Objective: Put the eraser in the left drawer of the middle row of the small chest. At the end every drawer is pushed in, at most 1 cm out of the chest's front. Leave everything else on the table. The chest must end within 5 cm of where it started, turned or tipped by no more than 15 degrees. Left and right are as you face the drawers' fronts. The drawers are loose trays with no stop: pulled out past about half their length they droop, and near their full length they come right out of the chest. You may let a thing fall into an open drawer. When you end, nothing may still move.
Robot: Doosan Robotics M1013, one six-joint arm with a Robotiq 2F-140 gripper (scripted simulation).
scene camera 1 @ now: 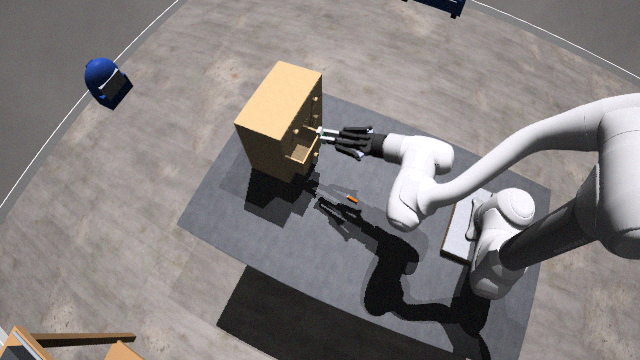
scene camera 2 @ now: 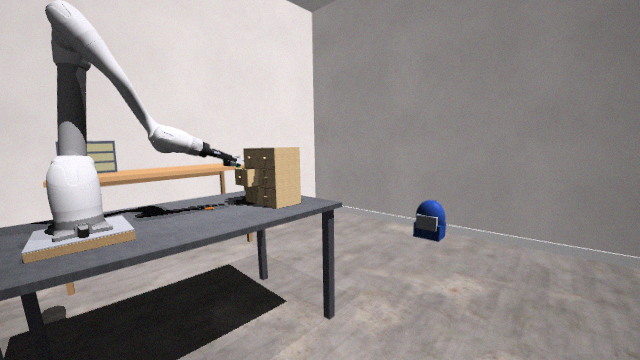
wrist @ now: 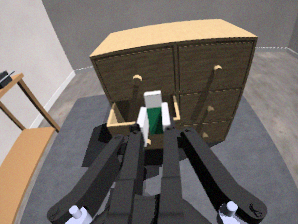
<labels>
small wooden chest: scene camera 1; scene camera 2 287,188; wrist
same spot on small wooden chest: (wrist: pixel 175 33) = (scene camera 1: pixel 289 97)
</labels>
